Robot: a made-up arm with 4 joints.
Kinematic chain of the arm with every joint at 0, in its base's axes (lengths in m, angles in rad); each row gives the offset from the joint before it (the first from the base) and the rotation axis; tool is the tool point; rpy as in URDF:
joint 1: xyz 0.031 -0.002 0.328 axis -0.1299 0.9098 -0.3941
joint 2: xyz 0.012 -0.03 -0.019 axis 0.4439 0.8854 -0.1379
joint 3: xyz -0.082 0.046 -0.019 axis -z
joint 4: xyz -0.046 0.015 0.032 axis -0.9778 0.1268 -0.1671
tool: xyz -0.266 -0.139 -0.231 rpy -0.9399 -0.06 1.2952
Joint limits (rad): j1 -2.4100..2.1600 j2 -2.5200..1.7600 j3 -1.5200..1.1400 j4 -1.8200..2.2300
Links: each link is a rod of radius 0.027 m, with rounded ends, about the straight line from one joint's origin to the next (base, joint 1, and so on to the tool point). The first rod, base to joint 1, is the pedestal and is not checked.
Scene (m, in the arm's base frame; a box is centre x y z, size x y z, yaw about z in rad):
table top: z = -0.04
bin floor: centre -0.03 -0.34 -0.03 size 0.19 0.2 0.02 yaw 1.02
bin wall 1: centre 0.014 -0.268 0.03 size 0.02 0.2 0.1 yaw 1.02
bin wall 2: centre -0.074 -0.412 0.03 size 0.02 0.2 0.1 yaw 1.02
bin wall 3: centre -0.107 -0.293 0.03 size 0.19 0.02 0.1 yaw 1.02
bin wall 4: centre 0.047 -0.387 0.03 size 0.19 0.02 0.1 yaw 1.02
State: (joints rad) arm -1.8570 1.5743 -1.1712 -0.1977
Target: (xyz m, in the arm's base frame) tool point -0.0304 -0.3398 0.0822
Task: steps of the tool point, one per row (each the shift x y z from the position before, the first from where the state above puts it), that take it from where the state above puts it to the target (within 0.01 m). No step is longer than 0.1 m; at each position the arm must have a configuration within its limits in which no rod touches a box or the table.
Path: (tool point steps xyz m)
1: 0.0022 -0.0473 0.0213
2: -0.0092 -0.0511 0.0244
3: -0.0236 -0.0512 0.0257
4: -0.0396 -0.0466 0.0249
5: -0.0612 -0.0297 0.0107
6: -0.0707 -0.0167 0.0100
7: -0.0771 -0.0008 0.0098
8: 0.0515 0.0152 -0.0185
9: 0.0220 0.0335 -0.0310
10: -0.0113 0.0417 -0.0307

